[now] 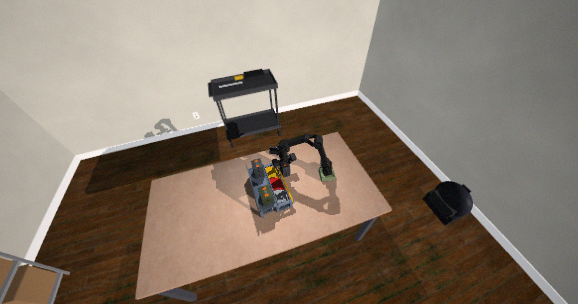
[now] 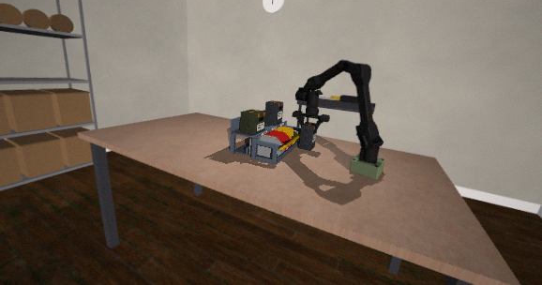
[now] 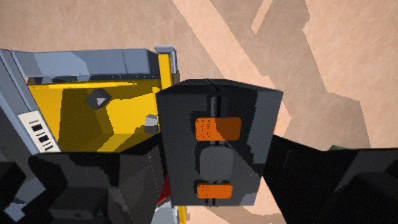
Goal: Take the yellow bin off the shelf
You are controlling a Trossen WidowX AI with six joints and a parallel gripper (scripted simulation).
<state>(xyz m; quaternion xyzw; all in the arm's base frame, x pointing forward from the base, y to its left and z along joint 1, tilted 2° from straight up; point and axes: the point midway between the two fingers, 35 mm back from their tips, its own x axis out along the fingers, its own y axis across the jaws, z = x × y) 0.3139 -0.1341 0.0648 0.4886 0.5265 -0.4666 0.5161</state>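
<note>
The black box lies 6 cm below my hand. Round my hand: yellow bar (12 cm to the left, 6 cm below, 4 cm ahead); yellow open bin (13 cm ahead, 8 cm below, 2 cm to the left); red bin (13 cm to the left, 12 cm ahead, 8 cm below).
</note>
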